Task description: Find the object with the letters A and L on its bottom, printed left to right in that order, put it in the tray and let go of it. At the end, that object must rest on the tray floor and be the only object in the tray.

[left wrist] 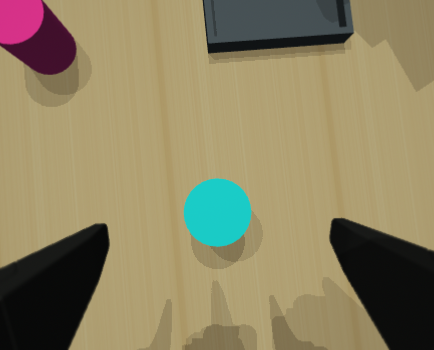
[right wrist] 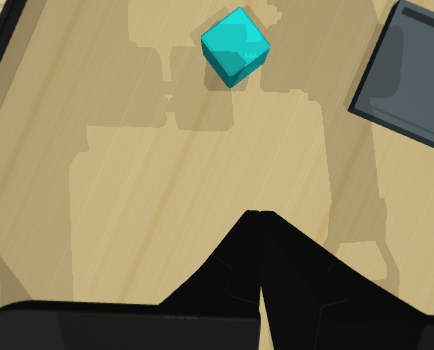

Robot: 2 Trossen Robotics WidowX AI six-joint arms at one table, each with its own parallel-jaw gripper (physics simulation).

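Places are measured from the left arm's base along level axes (x ahead, y left, z up), in centimetres.
Pixels of known places: left gripper, fingertip midpoint: (left wrist: 221, 231); right gripper, fingertip midpoint: (right wrist: 258, 224).
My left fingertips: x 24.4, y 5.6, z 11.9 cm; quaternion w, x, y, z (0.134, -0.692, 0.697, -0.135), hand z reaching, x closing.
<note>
Behind a point stands the place of what it marks.
A cyan round object (left wrist: 217, 212) @(y 5.3, x 24.5, z 2.7 cm) stands upright on the table in the left wrist view, seen from above, between and a little ahead of the spread fingertips. My left gripper (left wrist: 221, 231) @(y 5.6, x 24.4, z 11.8 cm) is open and empty above it. A magenta cylinder (left wrist: 55, 52) @(y 18.3, x 37.9, z -0.2 cm) stands at the upper left of that view. A cyan block (right wrist: 237, 42) @(y -18.8, x 51.7, z 1.7 cm) with a square top sits on the table at the top of the right wrist view. My right gripper (right wrist: 258, 224) @(y -13.0, x 63.5, z 21.6 cm) is shut and empty, apart from that block. The dark grey tray (left wrist: 280, 44) @(y -1.2, x 39.6, z -2.1 cm) (right wrist: 390, 129) @(y -2.2, x 50.9, z -2.5 cm) shows in part in both views. The undersides of the objects are hidden.
The wooden table (left wrist: 125, 150) @(y 13.3, x 30.0, z -2.8 cm) (right wrist: 150, 175) @(y -21.0, x 65.8, z -2.7 cm) lies under everything, with arm shadows across it. A dark edge (right wrist: 11, 30) @(y -40.1, x 59.4, z -2.8 cm) runs along the upper left corner of the right wrist view. The tray is beyond the cyan round object in the left wrist view.
</note>
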